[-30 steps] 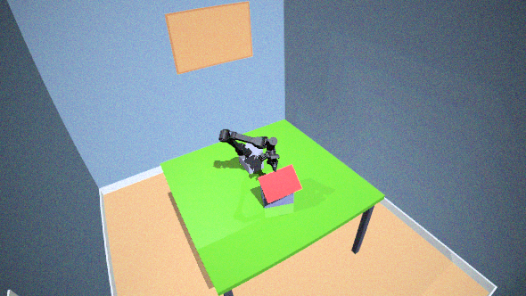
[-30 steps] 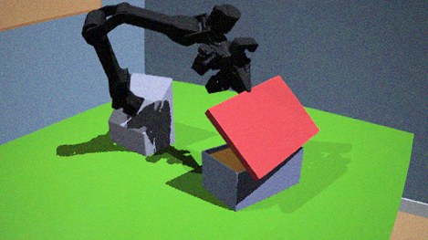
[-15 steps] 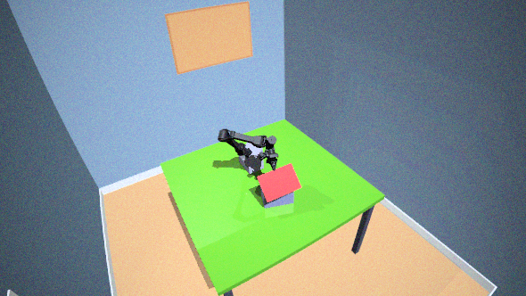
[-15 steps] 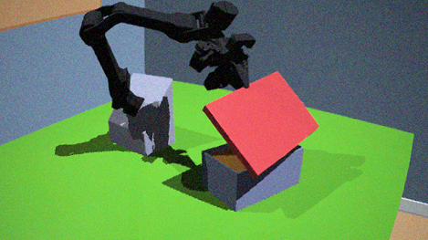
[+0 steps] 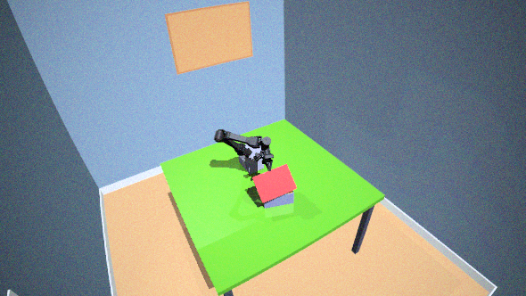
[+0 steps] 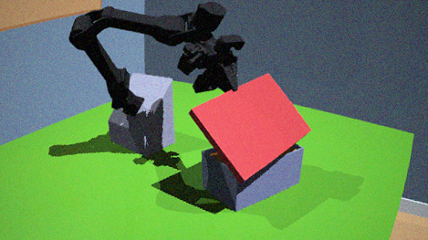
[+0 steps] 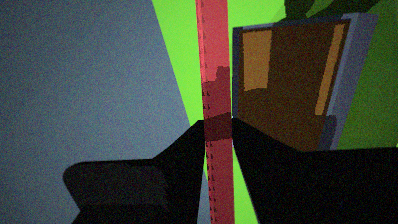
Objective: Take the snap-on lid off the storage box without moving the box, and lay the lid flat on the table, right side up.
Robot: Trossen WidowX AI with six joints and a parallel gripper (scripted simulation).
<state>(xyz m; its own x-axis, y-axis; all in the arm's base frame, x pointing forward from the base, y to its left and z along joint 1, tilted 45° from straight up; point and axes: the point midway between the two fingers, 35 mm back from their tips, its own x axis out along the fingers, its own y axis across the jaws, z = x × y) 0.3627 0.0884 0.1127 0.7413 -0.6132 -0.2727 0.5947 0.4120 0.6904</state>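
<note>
Right now my gripper tip is 60 mm short of the red lid and 50 mm above it. Also, from my gripper tip: grey-blue storage box 40 mm ahead, 30 mm to the left, 180 mm below.
</note>
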